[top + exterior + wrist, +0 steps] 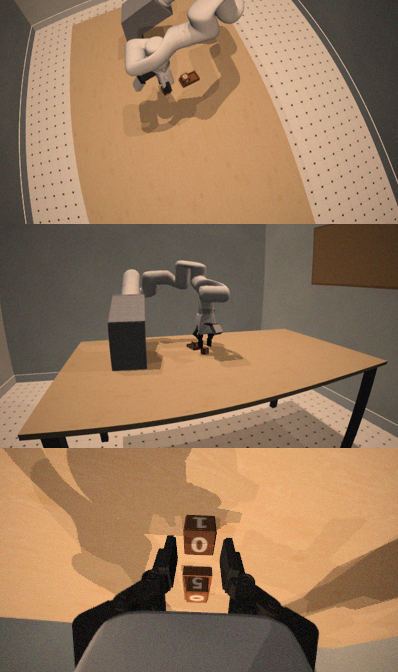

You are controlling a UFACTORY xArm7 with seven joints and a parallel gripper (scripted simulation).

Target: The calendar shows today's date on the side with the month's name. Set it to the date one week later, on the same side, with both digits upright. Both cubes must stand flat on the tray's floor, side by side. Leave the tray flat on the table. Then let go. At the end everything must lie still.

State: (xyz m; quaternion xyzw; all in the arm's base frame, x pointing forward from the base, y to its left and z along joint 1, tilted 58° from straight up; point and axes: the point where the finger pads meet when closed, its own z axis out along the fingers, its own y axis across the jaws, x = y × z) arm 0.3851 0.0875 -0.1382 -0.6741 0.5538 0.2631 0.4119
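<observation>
My hand is 30 mm past the brown tray, 110 mm to the right of it and 50 mm above it.
</observation>
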